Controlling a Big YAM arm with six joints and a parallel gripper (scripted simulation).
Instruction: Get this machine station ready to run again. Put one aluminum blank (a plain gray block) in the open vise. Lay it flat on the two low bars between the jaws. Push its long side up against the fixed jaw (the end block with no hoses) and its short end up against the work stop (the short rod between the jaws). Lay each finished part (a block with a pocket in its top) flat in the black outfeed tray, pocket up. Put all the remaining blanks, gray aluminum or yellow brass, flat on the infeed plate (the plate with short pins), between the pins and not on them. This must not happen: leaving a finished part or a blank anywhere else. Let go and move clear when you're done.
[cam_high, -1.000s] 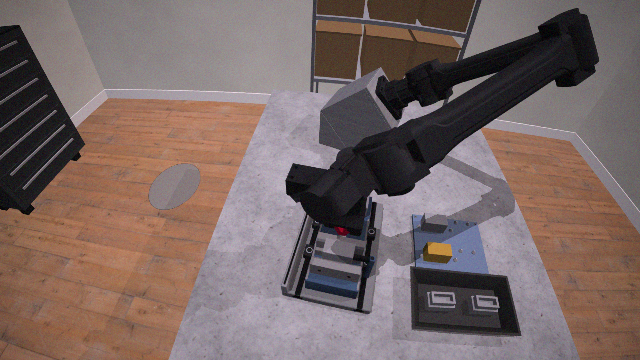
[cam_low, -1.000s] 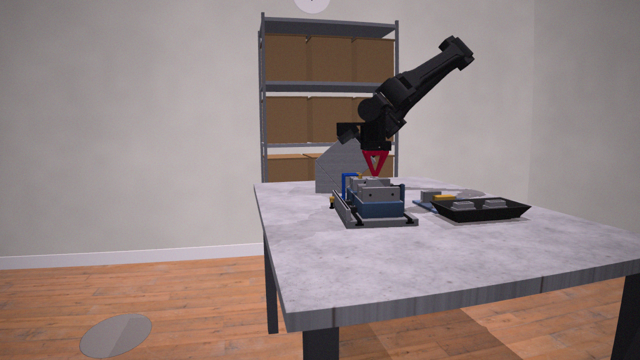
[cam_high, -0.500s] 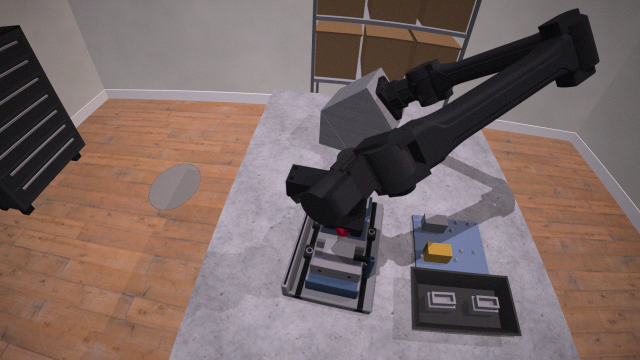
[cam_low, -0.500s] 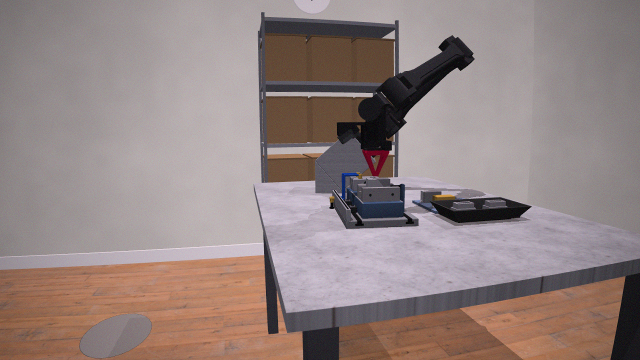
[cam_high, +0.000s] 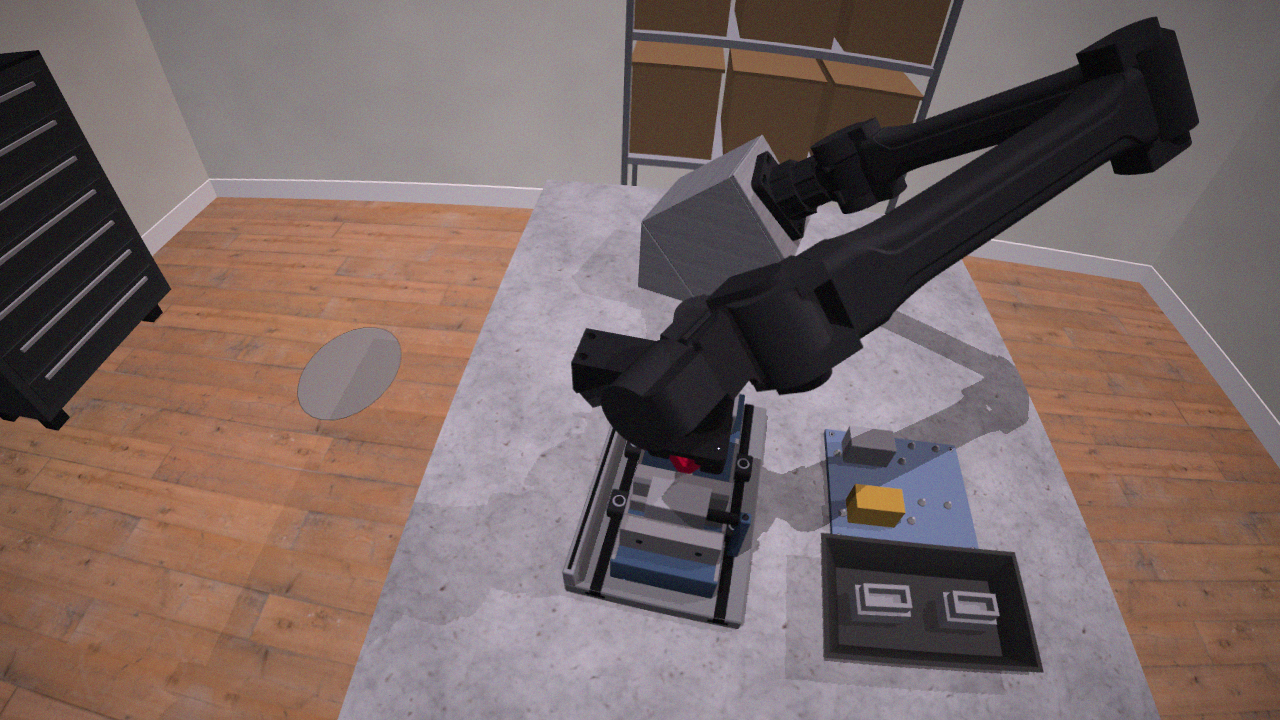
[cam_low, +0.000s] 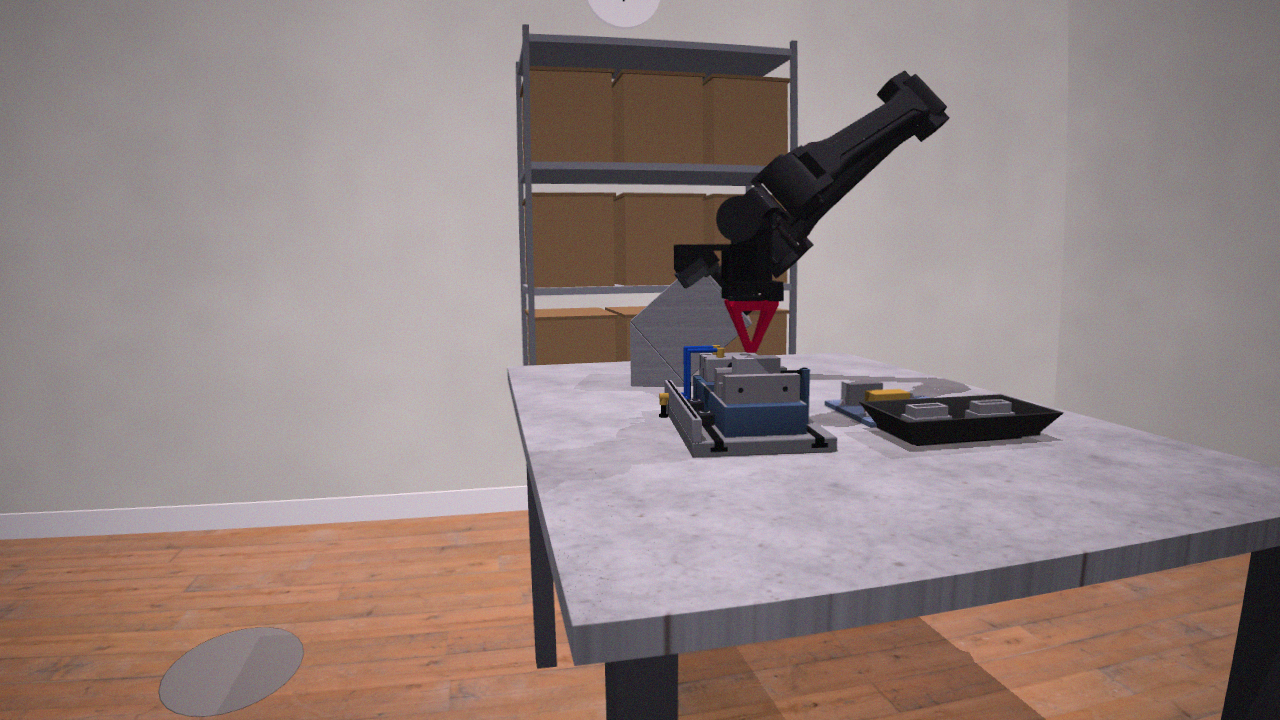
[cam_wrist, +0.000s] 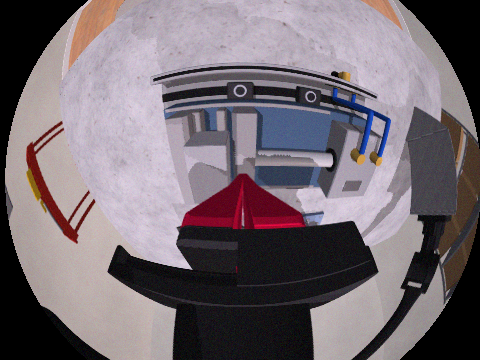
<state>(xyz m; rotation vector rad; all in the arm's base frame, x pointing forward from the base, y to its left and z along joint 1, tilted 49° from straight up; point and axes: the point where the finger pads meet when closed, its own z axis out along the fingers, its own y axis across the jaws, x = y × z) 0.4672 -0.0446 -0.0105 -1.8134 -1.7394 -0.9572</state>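
Right now the work stop rod is 5 cm to the left of my hand, 4 cm below it and 3 cm ahead of it. Also, from my hand: yellow brass blank 23 cm to the left, 10 cm below, 7 cm behind; then blue infeed plate 27 cm to the left, 12 cm below, 12 cm behind.
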